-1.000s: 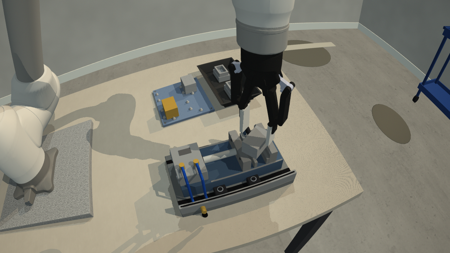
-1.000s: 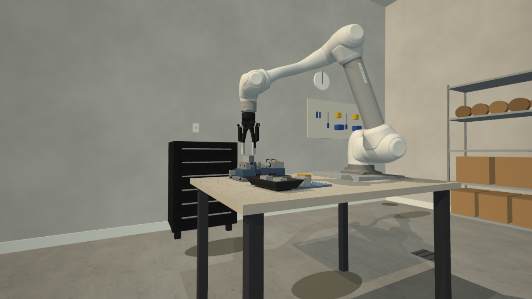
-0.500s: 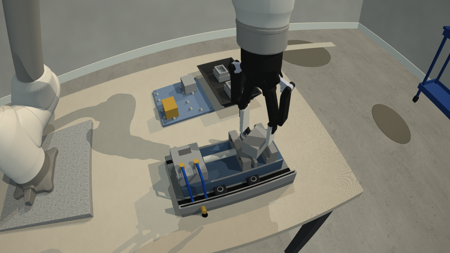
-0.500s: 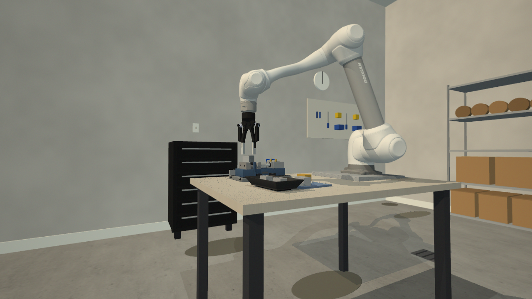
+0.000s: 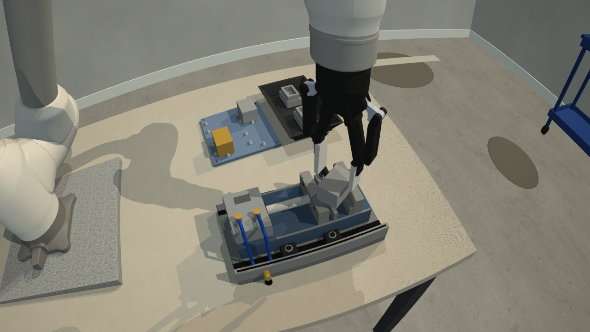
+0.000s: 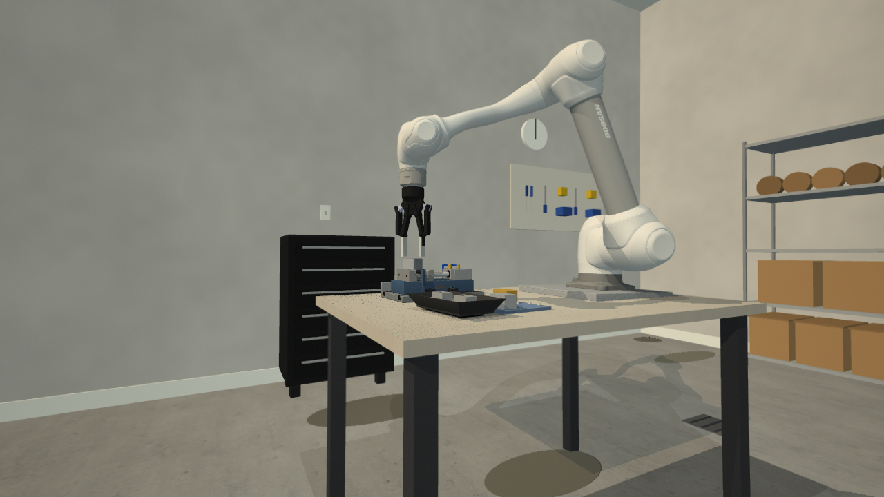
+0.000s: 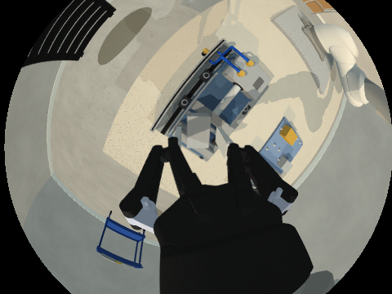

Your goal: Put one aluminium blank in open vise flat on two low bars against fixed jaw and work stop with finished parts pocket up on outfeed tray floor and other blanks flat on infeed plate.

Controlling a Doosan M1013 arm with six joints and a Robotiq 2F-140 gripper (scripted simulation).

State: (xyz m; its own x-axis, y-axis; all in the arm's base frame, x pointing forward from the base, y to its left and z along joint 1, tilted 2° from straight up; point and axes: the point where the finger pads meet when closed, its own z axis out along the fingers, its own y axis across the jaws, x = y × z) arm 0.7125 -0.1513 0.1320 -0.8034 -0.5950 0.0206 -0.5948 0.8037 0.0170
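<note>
The aluminium blank is 5 cm below my hand. Also, from my hand: fixed jaw (3 cm ahead, 2 cm to the left, 9 cm below); then work stop (6 cm to the left, 8 cm below); then moving jaw (3 cm behind, 2 cm to the left, 9 cm below).
</note>
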